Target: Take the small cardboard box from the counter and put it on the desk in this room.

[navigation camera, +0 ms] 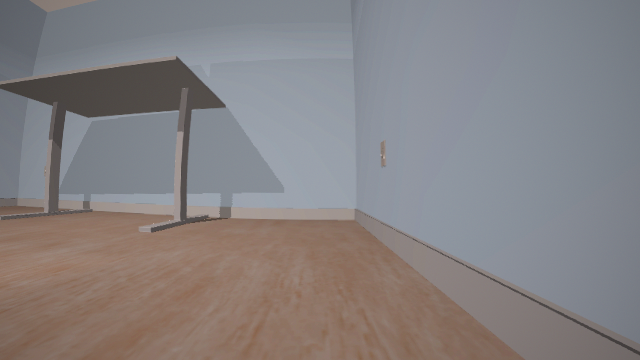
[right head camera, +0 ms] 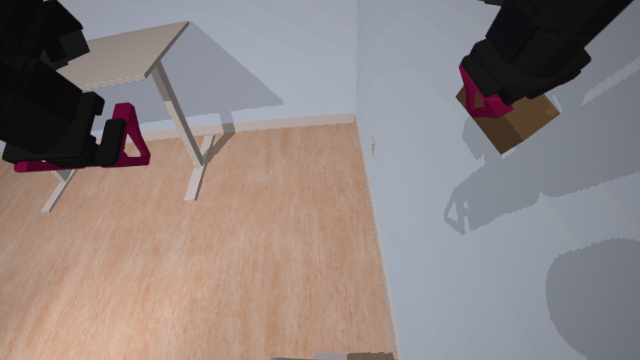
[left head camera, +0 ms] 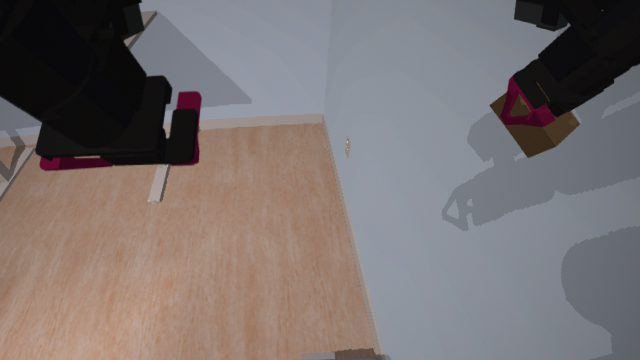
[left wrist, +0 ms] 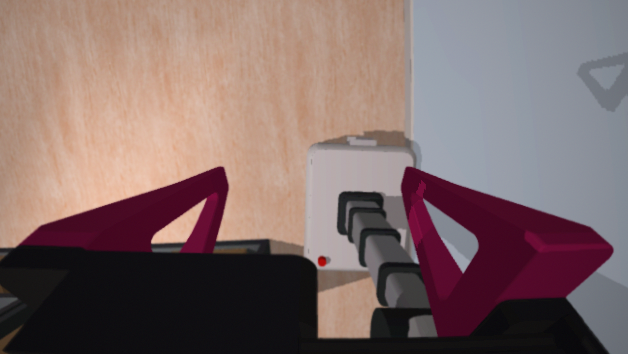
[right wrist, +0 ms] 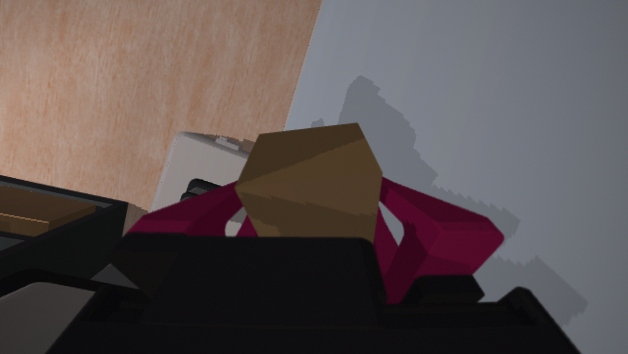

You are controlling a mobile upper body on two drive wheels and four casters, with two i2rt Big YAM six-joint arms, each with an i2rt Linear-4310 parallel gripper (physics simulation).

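Places are measured from the left arm's base along level axes (x right, y ahead, z up), in millimetres.
Where they show: left gripper, fingertip midpoint: [right head camera: 115, 161] [left head camera: 154, 158] [left wrist: 314, 176]; right gripper, fingertip midpoint: [right head camera: 491, 102] [left head camera: 519, 111] [right wrist: 314, 176].
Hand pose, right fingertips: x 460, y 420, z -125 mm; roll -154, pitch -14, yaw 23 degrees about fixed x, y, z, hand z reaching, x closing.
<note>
Things, the pixels of their centre, and the offset from my right fingertips. Level surfaces: height alone.
- small brown cardboard box, body centre: [right wrist: 316, 209] [right head camera: 505, 104] [left head camera: 533, 114] dx +7, dy -19, dz +10 mm
- pale flat top, surface height: dz -335 mm
- small outlet, body centre: [navigation camera: 383, 153] dx -31, dy +938, dz -885 mm
The small brown cardboard box [left head camera: 537, 135] [right head camera: 520, 120] [right wrist: 315, 180] is held between the fingers of my right gripper [right wrist: 314, 176], up in the air beside the wall. My left gripper [left wrist: 314, 176] is open, with no object between its fingers. The desk has a pale flat top [right head camera: 125, 55] and light legs; it stands ahead, at the upper left in the right head camera and at the left in the navigation camera [navigation camera: 125, 90]. In the left head camera my left arm hides most of the desk. The counter does not show.
A blue-grey wall [left head camera: 425, 175] [navigation camera: 475, 125] runs close along the right side, with a small outlet [navigation camera: 383, 153] on it. It meets the far wall behind the desk. A dark open-topped unit [right wrist: 60, 235] with brown things inside shows at the left of the right wrist view.
</note>
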